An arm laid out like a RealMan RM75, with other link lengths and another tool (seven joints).
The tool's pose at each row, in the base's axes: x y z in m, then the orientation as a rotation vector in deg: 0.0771 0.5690 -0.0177 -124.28 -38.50 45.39; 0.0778 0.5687 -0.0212 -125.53 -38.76 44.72; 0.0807 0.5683 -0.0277 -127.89 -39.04 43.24; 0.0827 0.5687 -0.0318 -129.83 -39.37 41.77; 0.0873 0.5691 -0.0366 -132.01 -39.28 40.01; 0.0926 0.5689 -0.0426 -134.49 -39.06 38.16; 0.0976 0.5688 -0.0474 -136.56 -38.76 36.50
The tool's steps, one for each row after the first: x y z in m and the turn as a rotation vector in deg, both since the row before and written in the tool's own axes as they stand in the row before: 0.0014 0.0030 0.0013 -1.18 0.46 0.13; 0.0038 0.0058 0.0015 -2.16 1.08 0.30; 0.0030 0.0032 0.0013 -1.82 1.01 0.12; 0.0050 0.0044 0.0002 -1.88 1.33 0.38; 0.0055 0.0058 0.0006 -2.12 1.40 0.56; 0.0050 0.0047 0.0003 -1.75 1.26 0.51
